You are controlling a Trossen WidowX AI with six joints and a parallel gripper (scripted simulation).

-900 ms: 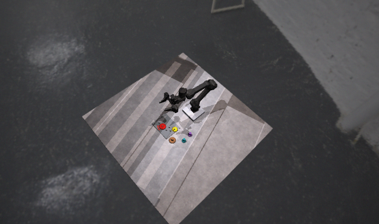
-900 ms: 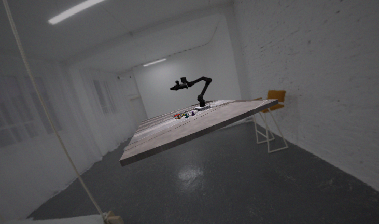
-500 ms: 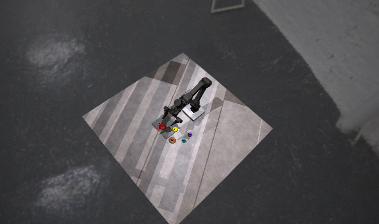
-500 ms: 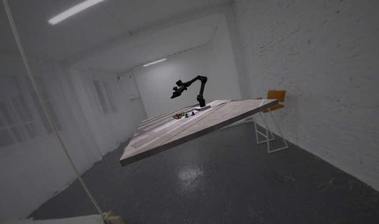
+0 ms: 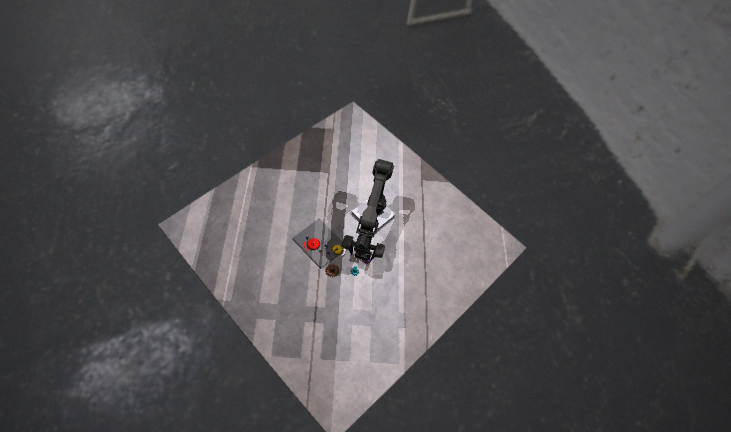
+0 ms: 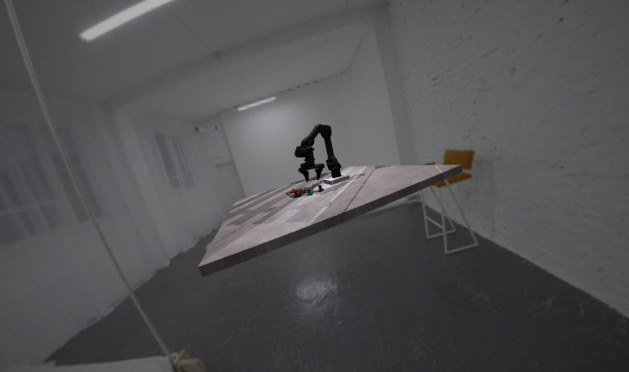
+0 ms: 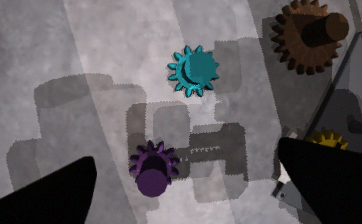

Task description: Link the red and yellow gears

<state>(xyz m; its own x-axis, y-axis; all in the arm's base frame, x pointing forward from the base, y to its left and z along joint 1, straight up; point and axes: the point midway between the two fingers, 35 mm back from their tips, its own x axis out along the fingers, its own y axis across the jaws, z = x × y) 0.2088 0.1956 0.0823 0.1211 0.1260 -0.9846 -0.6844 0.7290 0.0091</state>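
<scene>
The purple gear lies 4 cm behind my gripper tip and 7 cm below it. From my gripper tip the other things lie so: teal gear 4 cm ahead, 2 cm to the left, 7 cm below; then yellow gear 6 cm ahead, 12 cm to the right, 6 cm below; then white arrow 4 cm ahead, 9 cm to the right, 7 cm below.
</scene>
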